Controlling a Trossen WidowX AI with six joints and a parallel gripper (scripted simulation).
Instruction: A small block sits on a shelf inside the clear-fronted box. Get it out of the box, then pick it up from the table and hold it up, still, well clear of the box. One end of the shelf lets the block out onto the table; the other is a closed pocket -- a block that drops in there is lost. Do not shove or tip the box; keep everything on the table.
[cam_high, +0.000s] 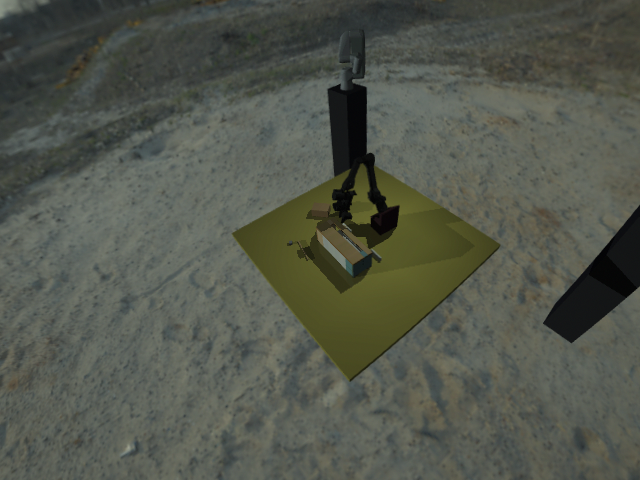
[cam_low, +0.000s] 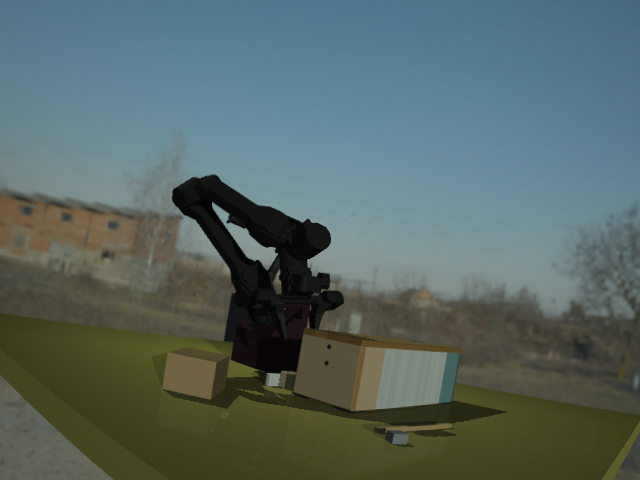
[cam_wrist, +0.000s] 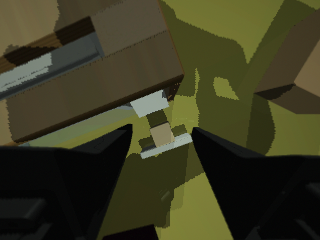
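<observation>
The tan block is 8 cm below my gripper tip, 1 cm to the left of it and 1 cm behind it. Also, from my gripper tip: thin stick 30 cm ahead, 10 cm below, 5 cm to the right; then dark piece 32 cm ahead, 16 cm to the right, 9 cm below; then clear-fronted box 15 cm to the left, 8 cm ahead, 4 cm below.
</observation>
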